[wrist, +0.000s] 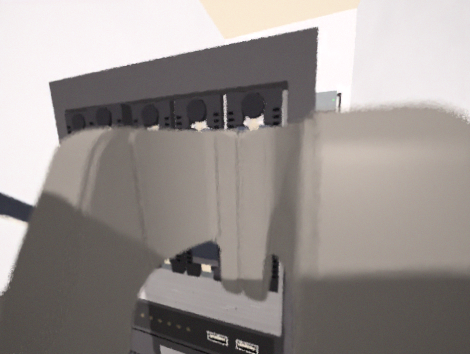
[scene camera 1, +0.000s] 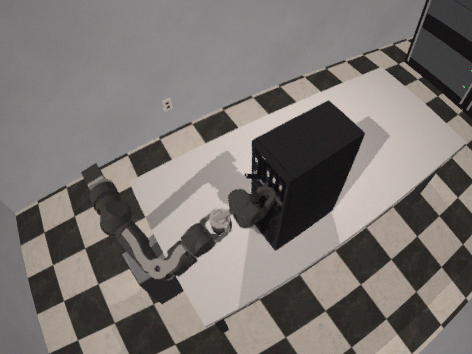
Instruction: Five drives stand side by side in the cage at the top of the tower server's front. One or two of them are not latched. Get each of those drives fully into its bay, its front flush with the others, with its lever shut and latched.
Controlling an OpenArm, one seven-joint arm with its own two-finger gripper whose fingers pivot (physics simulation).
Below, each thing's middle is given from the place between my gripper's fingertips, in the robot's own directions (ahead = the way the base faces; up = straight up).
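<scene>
There is the black tower server [scene camera 1: 313, 153], and measured from it my gripper is now 5 cm to the right of it and 19 cm above it, while also being 19 cm short of it.
</scene>
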